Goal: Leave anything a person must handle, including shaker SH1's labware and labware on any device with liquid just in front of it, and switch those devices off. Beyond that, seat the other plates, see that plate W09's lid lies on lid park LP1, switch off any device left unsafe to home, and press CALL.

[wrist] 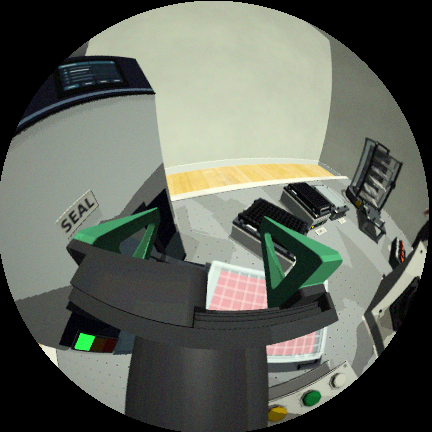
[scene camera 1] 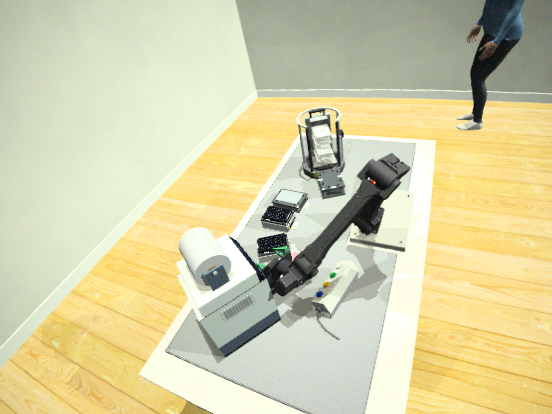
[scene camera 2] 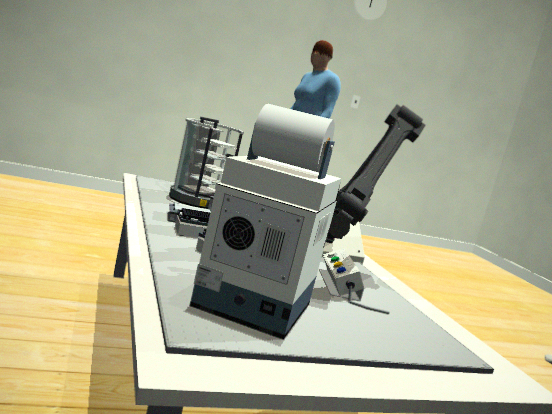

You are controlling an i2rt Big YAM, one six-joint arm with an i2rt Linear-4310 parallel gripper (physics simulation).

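Places are measured from the arm's base along level axes (x ahead, y left, z up), in millimetres.
Where they show: gripper, fingertip midpoint: (wrist: 209, 217) (scene camera 1: 264, 256).
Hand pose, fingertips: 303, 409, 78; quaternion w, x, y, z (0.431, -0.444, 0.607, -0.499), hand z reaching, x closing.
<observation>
Things, the pixels of their centre, and the offset from my fingertips, as dx, dy, dz.
- sealer, body centre: (wrist: 44, 182) (scene camera 2: 276, 212) (scene camera 1: 223, 284) +31, +200, +67
- plate with pink wells, body centre: (wrist: 269, 316) -90, -33, -40
- button box, body centre: (scene camera 2: 341, 270) (scene camera 1: 335, 285) -269, -50, -119
- round plate carousel, body centre: (scene camera 2: 207, 161) (scene camera 1: 321, 141) (wrist: 375, 176) +107, -832, +13
My gripper (scene camera 1: 271, 258) (wrist: 209, 217) is open and empty, with green fingers close in front of the sealer (scene camera 1: 240, 305) (scene camera 2: 260, 270) (wrist: 115, 150), which bears a SEAL sign. A green light (wrist: 84, 342) glows low on the sealer. A plate with pink wells (wrist: 240, 290) lies below and partly behind the right finger in the wrist view. A black-topped device (scene camera 1: 272, 244) (wrist: 272, 220) stands beyond that finger. Another black-topped device (scene camera 1: 278, 217) (wrist: 310, 197) stands farther off, beside a pale-topped stand (scene camera 1: 290, 198). The button box (scene camera 1: 345, 285) (scene camera 2: 352, 272) has white, green, yellow and blue buttons. Small labels are unreadable.
A round plate carousel (scene camera 1: 308, 145) (scene camera 2: 204, 165) stands at the far end, with a dark plate stand (scene camera 1: 331, 182) (wrist: 371, 222) in front. A person (scene camera 1: 492, 50) (scene camera 2: 316, 92) stands beyond the table. The cream arm base plate (scene camera 1: 405, 220) is at the table's right side in scene camera 1.
</observation>
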